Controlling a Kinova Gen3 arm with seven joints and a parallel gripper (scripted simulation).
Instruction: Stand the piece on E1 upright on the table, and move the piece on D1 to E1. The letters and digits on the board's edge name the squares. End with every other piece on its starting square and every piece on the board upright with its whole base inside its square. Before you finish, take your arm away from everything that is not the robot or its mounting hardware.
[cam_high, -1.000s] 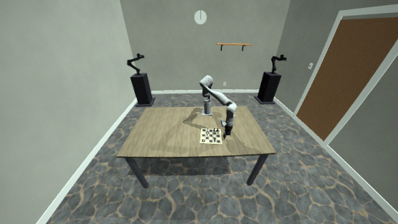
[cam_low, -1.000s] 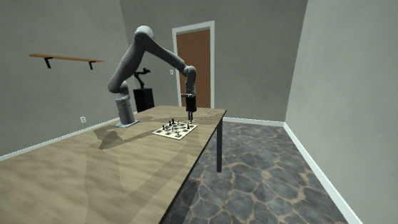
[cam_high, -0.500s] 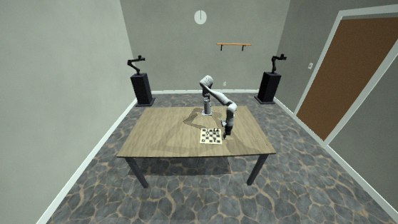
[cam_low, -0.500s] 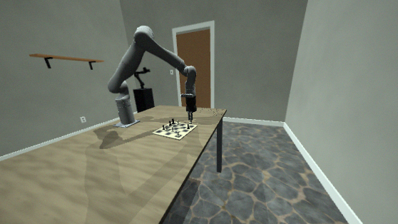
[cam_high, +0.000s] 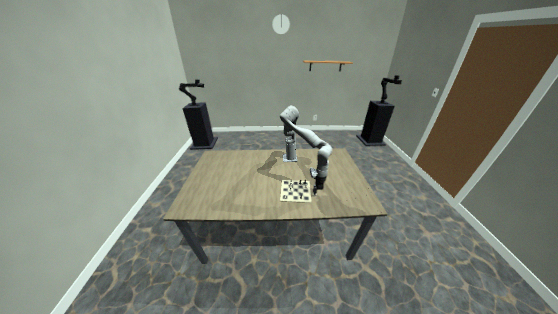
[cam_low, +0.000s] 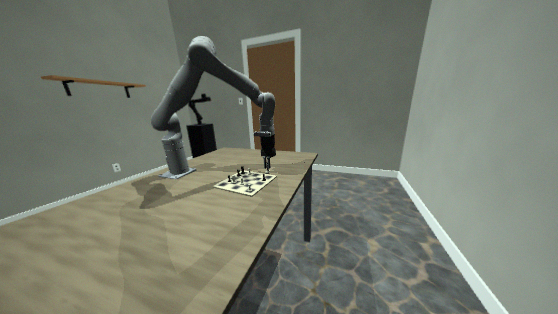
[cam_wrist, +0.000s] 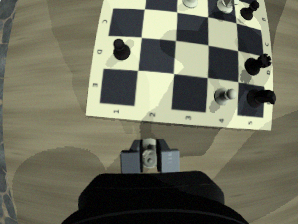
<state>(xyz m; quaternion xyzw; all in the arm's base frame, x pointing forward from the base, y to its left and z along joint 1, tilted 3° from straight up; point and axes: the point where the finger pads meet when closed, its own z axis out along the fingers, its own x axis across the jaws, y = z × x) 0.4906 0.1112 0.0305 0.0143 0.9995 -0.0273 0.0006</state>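
The white piece is 20 mm below my hand. The rest, counted from my hand: chessboard 60 mm behind, 130 mm to the right, 40 mm below.
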